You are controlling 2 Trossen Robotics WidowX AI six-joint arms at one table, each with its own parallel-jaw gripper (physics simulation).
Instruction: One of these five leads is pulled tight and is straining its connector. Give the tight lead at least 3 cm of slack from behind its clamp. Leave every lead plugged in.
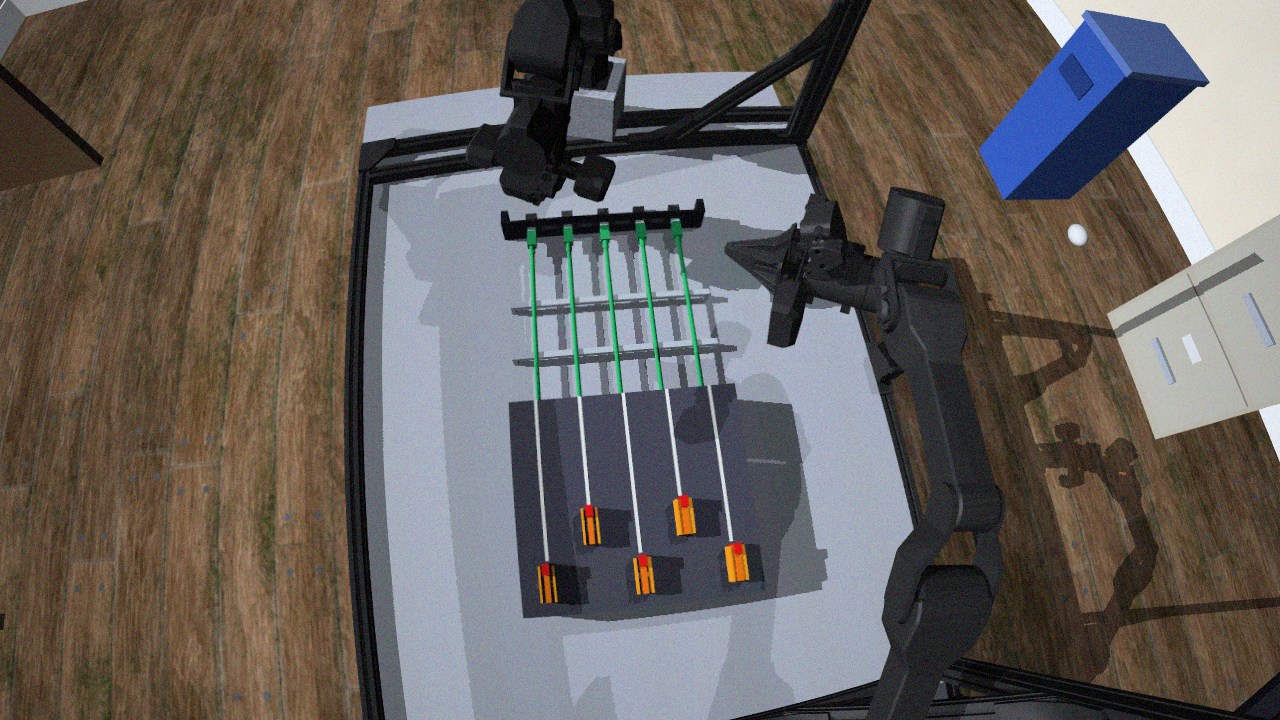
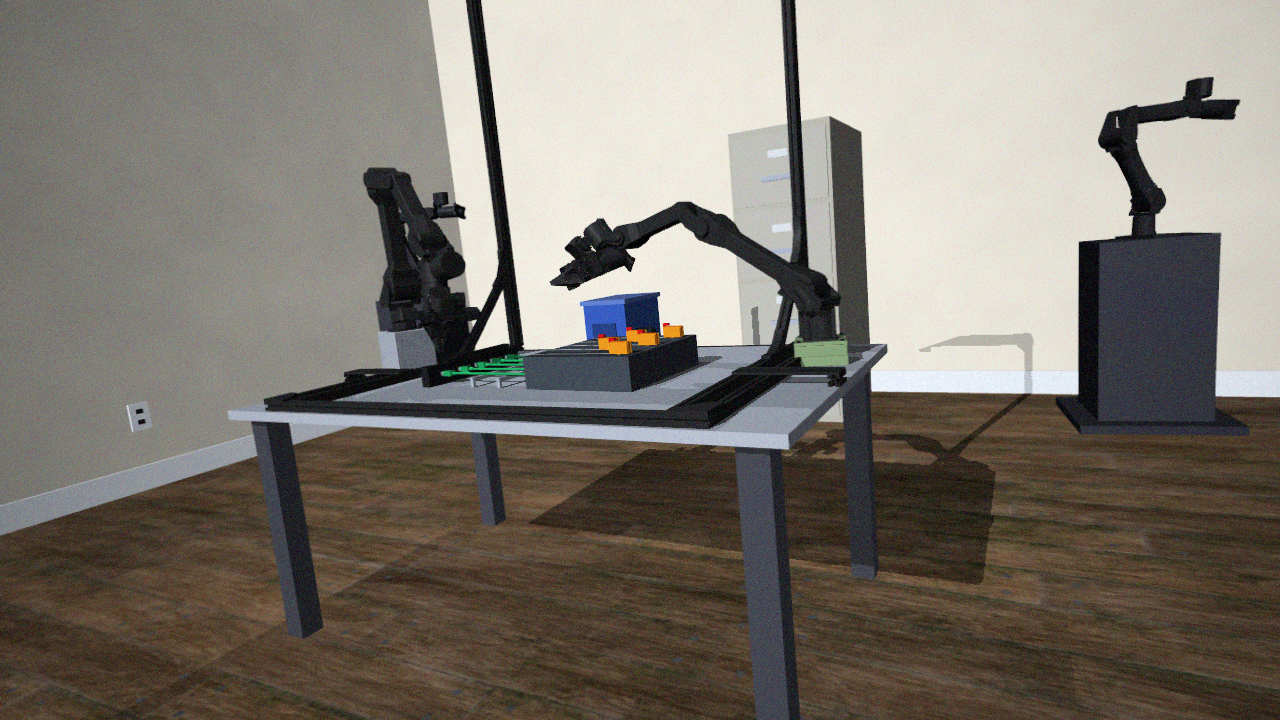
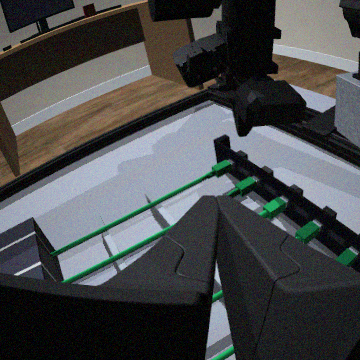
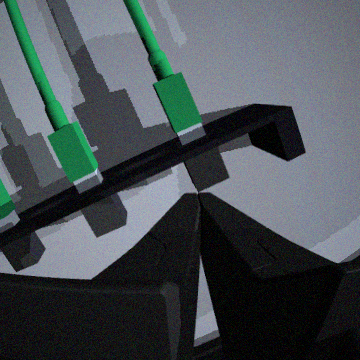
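Seen in the pictures: left gripper, fingertip midpoint: (image 1: 725,247) (image 2: 550,283) (image 3: 213,208); right gripper, fingertip midpoint: (image 1: 537,203) (image 2: 440,352) (image 3: 241,134) (image 4: 196,205); left arm's base at its link origin: (image 2: 820,338); right arm's base at its link origin: (image 1: 589,73) (image 2: 404,329).
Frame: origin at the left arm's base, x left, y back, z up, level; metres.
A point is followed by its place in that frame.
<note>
Five leads run from green connectors, such as the leftmost one (image 1: 531,238) @(z -0.017, x 0.050, y -0.807 m) (image 4: 177,102) @(z -0.017, x 0.049, y -0.809 m), in a black rack (image 1: 505,225) @(z -0.008, x 0.079, y -0.837 m) (image 3: 222,145) @(z -0.003, x 0.063, y -0.833 m) (image 4: 295,132) @(z -0.002, x 0.080, y -0.850 m). They cross a dark block (image 1: 559,447) (image 2: 577,371) as white lines to orange clamps with red tops, such as the leftmost clamp (image 1: 547,583) @(z 0.044, x 0.183, y -0.363 m) and rightmost clamp (image 1: 736,564) @(z 0.042, x -0.014, y -0.301 m). All five connectors sit at the rack. All leads look nearly straight; I cannot tell which is tight. My right gripper (image 4: 196,205) @(z 0.022, x 0.029, y -0.835 m) (image 3: 241,134) @(z 0.022, x 0.029, y -0.835 m) is shut and empty, its tips by the tab behind the leftmost connector. My left gripper (image 1: 730,248) @(z 0.152, x -0.124, y -0.612 m) (image 2: 554,282) @(z 0.152, x -0.124, y -0.612 m) (image 3: 213,208) @(z 0.152, x -0.124, y -0.612 m) is shut and empty, above the table, right of the rack.
Two thin pale rails, including the upper one (image 1: 586,302) @(z -0.027, x 0.011, y -0.687 m), cross beneath the green leads between rack and block. A black frame (image 1: 359,447) @(z -0.032, x 0.365, y -0.609 m) (image 2: 501,410) @(z -0.030, x 0.411, y -0.506 m) borders the table. A blue bin (image 1: 1087,111) (image 2: 617,313) and a pale cabinet (image 1: 1208,335) (image 2: 845,205) stand beyond the table.
</note>
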